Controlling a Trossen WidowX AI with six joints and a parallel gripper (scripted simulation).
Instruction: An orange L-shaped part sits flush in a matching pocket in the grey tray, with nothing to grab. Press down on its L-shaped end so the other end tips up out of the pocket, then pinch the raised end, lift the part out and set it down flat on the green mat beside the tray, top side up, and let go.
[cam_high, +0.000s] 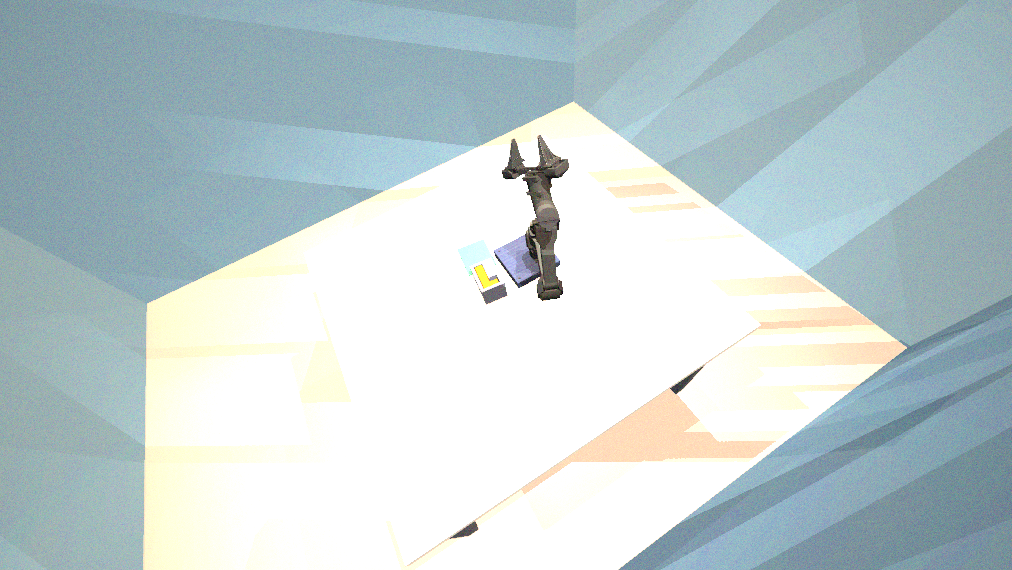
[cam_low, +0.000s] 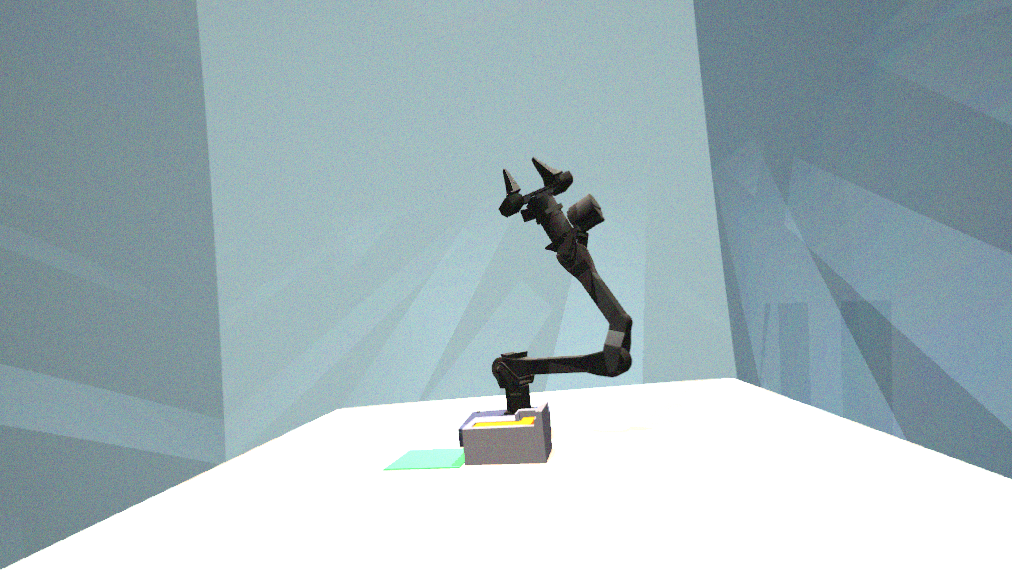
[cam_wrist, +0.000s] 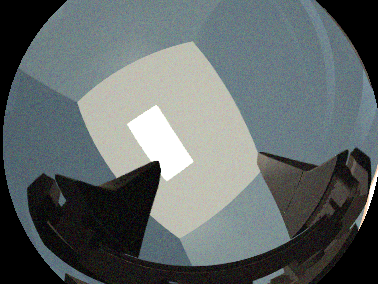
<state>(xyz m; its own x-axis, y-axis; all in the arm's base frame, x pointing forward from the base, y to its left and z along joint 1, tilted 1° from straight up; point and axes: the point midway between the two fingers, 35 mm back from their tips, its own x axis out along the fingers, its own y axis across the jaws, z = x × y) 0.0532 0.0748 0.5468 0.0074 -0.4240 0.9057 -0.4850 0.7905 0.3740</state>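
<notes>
My gripper tip is 19 cm short of the orange L-shaped part, 4 cm to the left of it and 57 cm above it. The rest, counted from my gripper tip: green mat (18 cm ahead, 21 cm to the right, 63 cm below).
</notes>
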